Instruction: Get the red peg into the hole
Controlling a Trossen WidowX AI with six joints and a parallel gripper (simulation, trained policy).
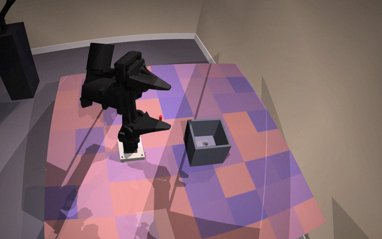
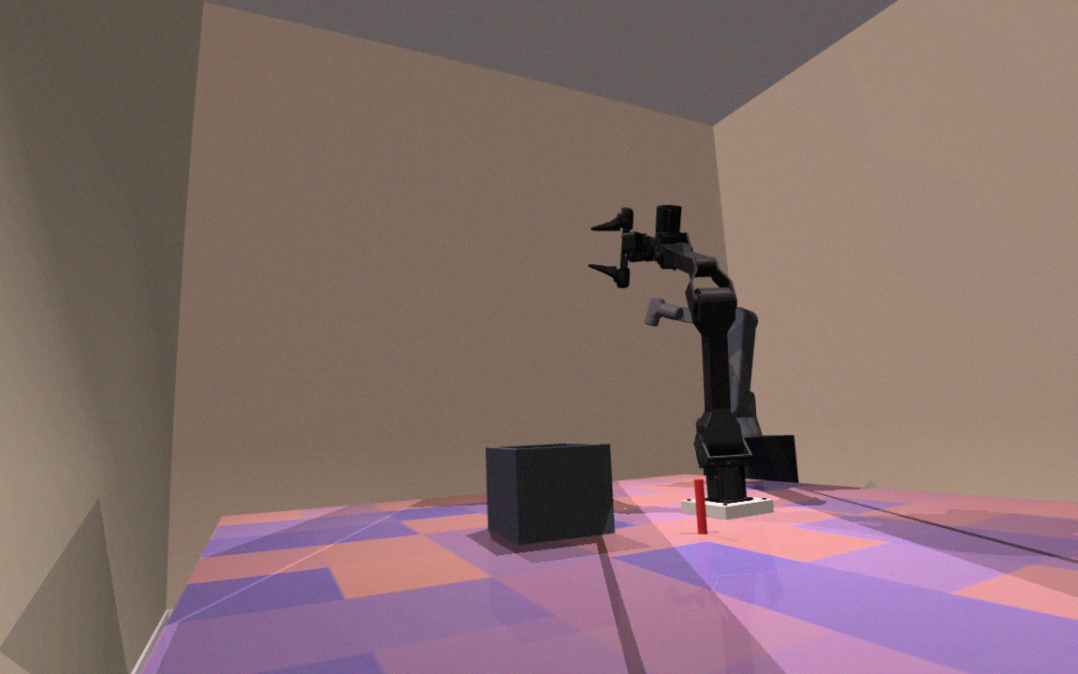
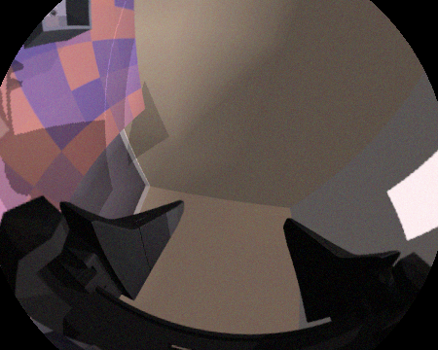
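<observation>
Right now my gripper tip is 100 mm short of the red peg, 460 mm to the right of it and 560 mm above it. Round my gripper tip: plate (280 mm ahead, 290 mm to the left, 550 mm below).
</observation>
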